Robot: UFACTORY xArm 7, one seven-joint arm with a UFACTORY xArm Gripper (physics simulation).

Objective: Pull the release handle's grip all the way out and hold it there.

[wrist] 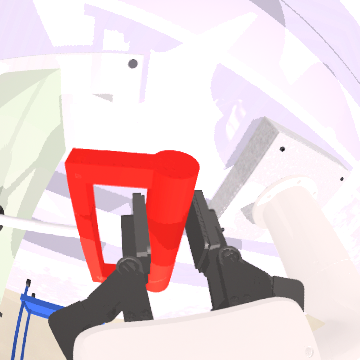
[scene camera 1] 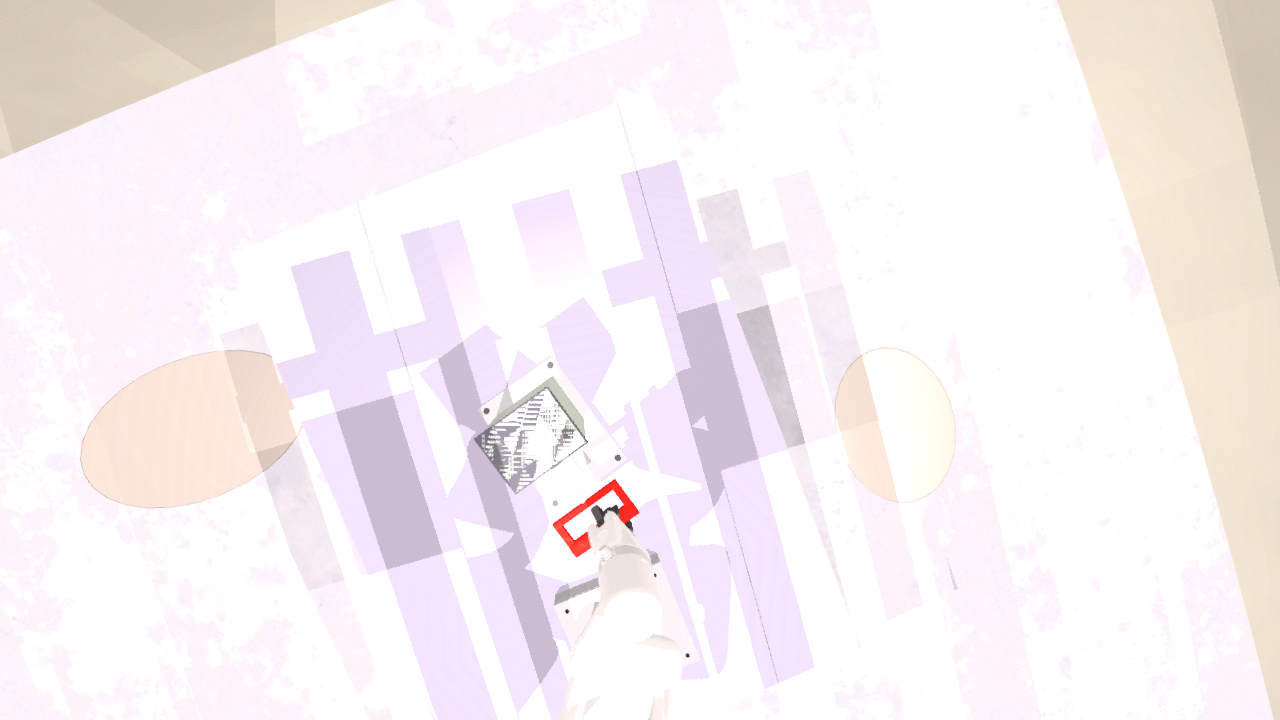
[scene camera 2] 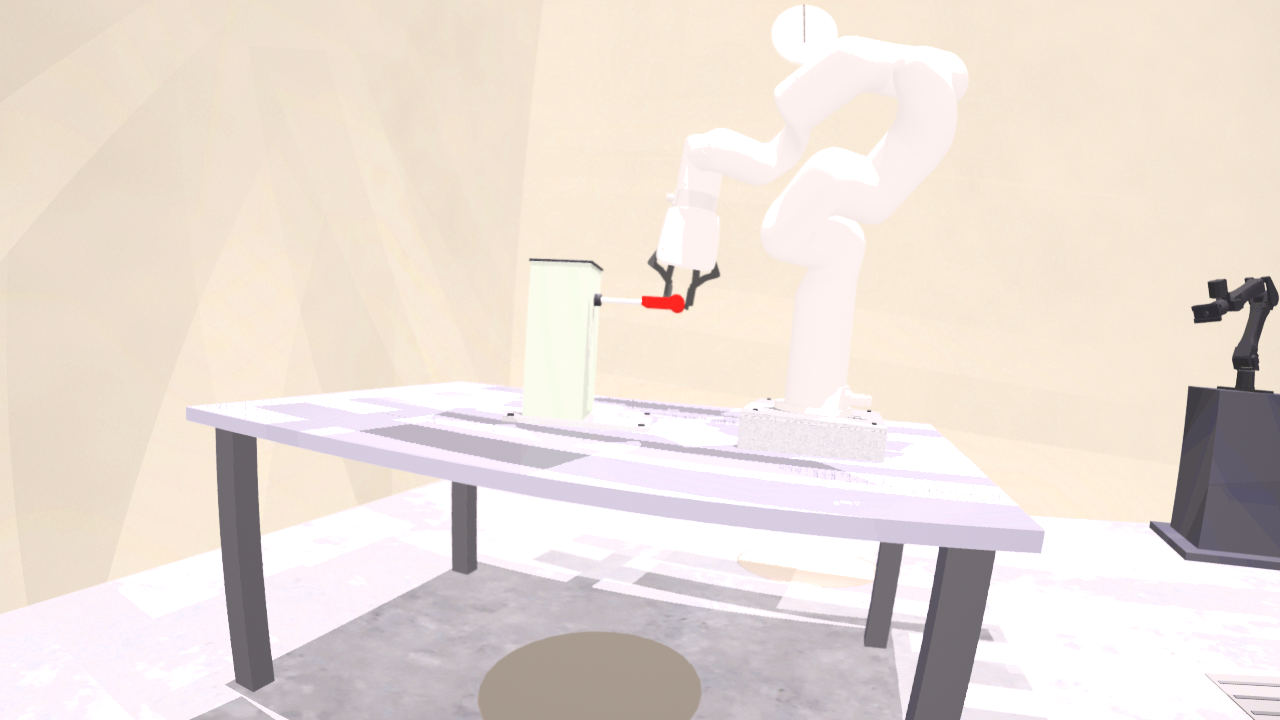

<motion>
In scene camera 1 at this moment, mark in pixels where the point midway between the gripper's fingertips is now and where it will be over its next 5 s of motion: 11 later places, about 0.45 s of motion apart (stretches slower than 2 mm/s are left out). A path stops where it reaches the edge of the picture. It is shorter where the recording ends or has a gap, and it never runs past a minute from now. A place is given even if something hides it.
The gripper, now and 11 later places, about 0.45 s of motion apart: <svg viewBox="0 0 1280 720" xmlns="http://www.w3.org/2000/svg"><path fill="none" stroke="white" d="M616 518L617 520L617 520L619 525L619 531L620 531L619 530L620 530L602 518L584 505L584 496L584 497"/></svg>
</motion>
